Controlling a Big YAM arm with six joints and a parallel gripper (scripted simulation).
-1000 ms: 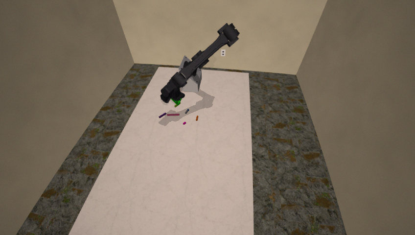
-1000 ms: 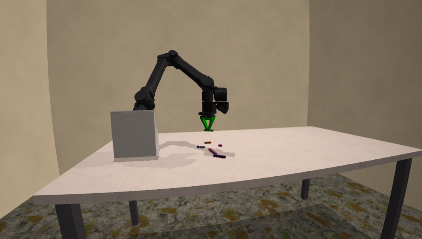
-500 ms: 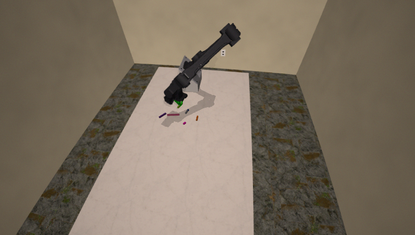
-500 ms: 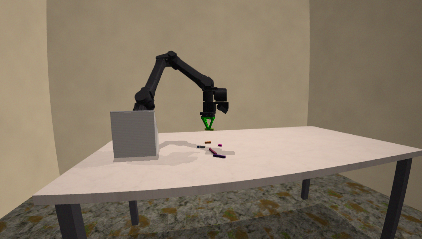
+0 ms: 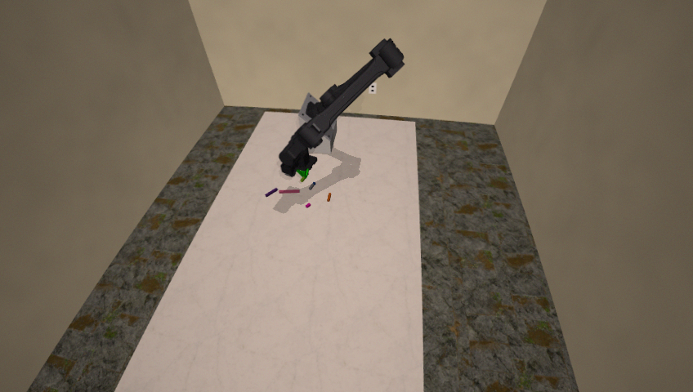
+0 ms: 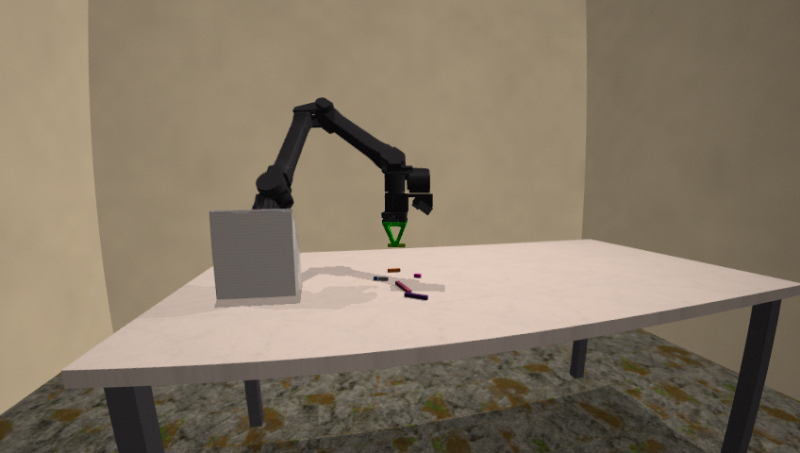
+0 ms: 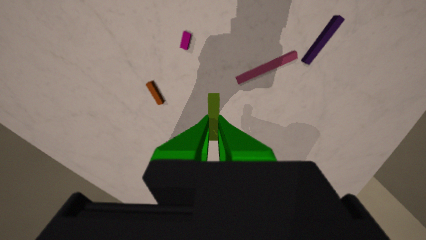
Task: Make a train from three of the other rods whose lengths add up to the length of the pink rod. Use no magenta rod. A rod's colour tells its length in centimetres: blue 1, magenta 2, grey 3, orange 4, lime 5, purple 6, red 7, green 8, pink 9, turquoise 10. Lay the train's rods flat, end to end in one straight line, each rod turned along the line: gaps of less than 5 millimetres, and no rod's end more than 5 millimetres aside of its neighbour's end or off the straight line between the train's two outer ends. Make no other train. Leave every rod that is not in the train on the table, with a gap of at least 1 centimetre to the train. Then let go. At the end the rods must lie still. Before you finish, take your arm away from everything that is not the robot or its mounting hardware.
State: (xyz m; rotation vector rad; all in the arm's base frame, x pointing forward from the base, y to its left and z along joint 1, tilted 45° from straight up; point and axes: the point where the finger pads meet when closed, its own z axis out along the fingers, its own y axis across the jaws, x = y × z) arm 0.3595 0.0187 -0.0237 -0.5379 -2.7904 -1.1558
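The grey rod is 100 mm below my hand, 30 mm behind it and 10 mm to the left of it. From my hand the other things lie so: magenta rod: 100 mm below, 70 mm ahead, 10 mm to the left; then blue rod: 100 mm below, 60 mm behind, 20 mm to the left; then lime rod: right at my hand.
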